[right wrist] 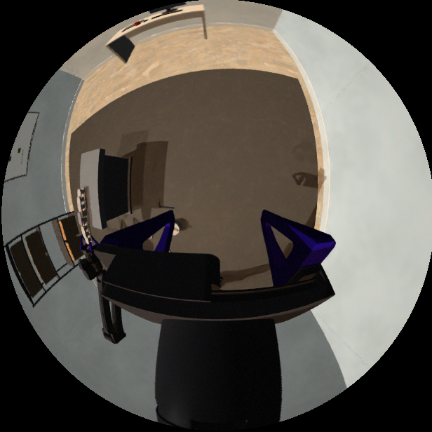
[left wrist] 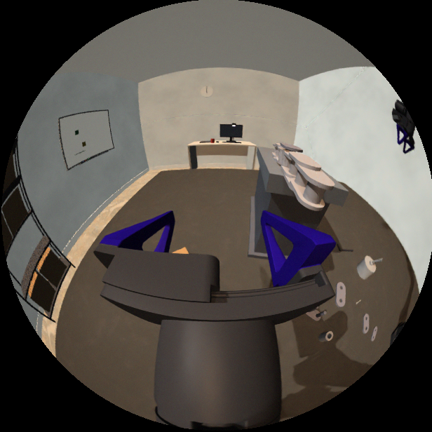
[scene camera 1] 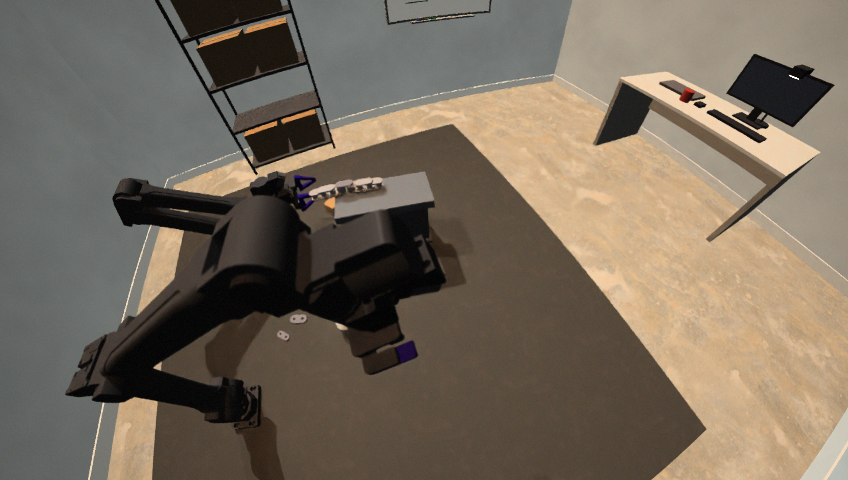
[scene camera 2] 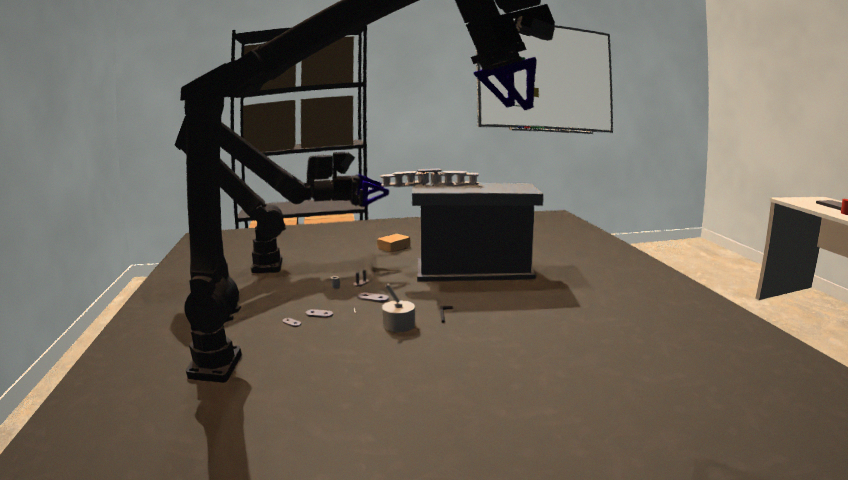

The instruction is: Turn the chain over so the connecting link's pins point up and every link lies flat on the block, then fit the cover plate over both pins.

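Where they show: left gripper, fingertip midpoint: [scene camera 1: 317,186] [scene camera 2: 386,189]; right gripper, fingertip midpoint: [scene camera 1: 403,324] [scene camera 2: 519,107]; left arm's base, origin of the base link: [scene camera 2: 267,266]; right arm's base, origin of the base link: [scene camera 1: 248,407] [scene camera 2: 215,365].
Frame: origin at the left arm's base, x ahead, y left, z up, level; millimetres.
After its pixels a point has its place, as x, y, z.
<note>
The pale chain [scene camera 1: 345,187] {458, -104, 258} [scene camera 2: 429,177] {452, -91, 241} [left wrist: 312,175] [right wrist: 81,210] lies along the grey block [scene camera 1: 410,187] {660, -162, 220} [scene camera 2: 476,237] {548, -206, 107} [right wrist: 92,172], its left end overhanging the block's left edge in scene camera 2. The connecting link's pins cannot be made out. Loose plates [scene camera 2: 373,296] {285, -287, 5} [scene camera 2: 319,312] {157, -361, 3} [scene camera 2: 291,322] {95, -409, 3} lie on the table; which is the cover plate I cannot tell. My left gripper [scene camera 1: 310,193] {356, 26, 194} [scene camera 2: 382,191] {356, 26, 194} [left wrist: 217,215] is open and empty, close beside and slightly below the overhanging end. My right gripper [scene camera 2: 519,105] {481, -674, 440} [left wrist: 401,148] [right wrist: 217,214] is open and empty, high above the table.
An orange box [scene camera 2: 393,242] {379, 73, 27} lies left of the block. A piece with two upright dark pins [scene camera 2: 360,279] {263, -172, 4}, a small roller [scene camera 2: 335,281] {200, -206, 18}, a grey cylinder with a lever [scene camera 2: 398,317] {316, -477, 32} and an L-shaped key [scene camera 2: 442,314] {416, -420, 5} are on the table in front.
</note>
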